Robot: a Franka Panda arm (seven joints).
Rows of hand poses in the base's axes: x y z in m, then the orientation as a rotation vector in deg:
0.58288 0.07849 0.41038 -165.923 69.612 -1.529
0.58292 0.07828 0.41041 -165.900 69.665 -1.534
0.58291 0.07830 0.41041 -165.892 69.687 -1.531
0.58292 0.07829 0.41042 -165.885 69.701 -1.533
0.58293 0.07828 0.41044 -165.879 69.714 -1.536
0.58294 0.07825 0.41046 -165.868 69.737 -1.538
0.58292 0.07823 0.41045 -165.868 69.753 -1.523
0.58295 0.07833 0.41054 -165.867 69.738 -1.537
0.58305 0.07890 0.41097 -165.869 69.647 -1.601
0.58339 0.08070 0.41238 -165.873 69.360 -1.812
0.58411 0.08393 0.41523 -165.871 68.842 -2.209
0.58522 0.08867 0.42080 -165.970 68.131 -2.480
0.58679 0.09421 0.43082 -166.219 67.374 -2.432
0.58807 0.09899 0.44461 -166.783 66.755 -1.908
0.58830 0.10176 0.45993 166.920 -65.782 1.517
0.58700 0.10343 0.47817 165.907 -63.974 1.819
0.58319 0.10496 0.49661 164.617 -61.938 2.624
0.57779 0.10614 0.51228 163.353 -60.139 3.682
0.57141 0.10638 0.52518 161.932 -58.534 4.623
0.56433 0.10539 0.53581 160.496 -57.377 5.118
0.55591 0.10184 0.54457 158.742 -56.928 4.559
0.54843 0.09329 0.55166 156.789 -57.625 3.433
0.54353 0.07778 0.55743 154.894 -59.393 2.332
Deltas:
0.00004 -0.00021 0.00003 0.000 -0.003 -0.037
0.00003 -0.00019 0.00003 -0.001 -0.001 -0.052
0.00004 -0.00020 0.00004 0.000 -0.003 -0.062
0.00005 -0.00021 0.00006 0.000 -0.005 -0.071
0.00006 -0.00024 0.00008 0.001 -0.006 -0.087
0.00004 -0.00026 0.00007 -0.001 0.005 -0.096
0.00007 -0.00016 0.00016 0.001 -0.006 -0.088
0.00017 0.00041 0.00059 0.015 -0.056 -0.034
0.00051 0.00221 0.00200 0.059 -0.221 0.137
0.00123 0.00544 0.00485 0.139 -0.531 0.443
0.00234 0.01018 0.01042 0.230 -0.759 0.888
0.00391 0.01572 0.02044 0.290 -0.751 1.396
0.00519 0.02050 0.03423 0.153 -0.329 1.895
0.00542 0.02327 0.04955 -0.607 0.258 2.497
0.00412 0.02494 0.06779 -2.166 0.691 3.327
0.00031 0.02647 0.08623 -4.153 0.941 4.244
-0.00509 0.02765 0.10190 -6.089 0.979 5.041
-0.01147 0.02789 0.11480 -8.065 1.102 5.695
-0.01855 0.02690 0.12543 -9.803 1.438 6.078
-0.02697 0.02335 0.13419 -11.346 2.459 5.943
-0.03445 0.01480 0.14128 -12.548 3.769 5.026
-0.03935 -0.00071 0.14705 -13.326 4.901 3.423

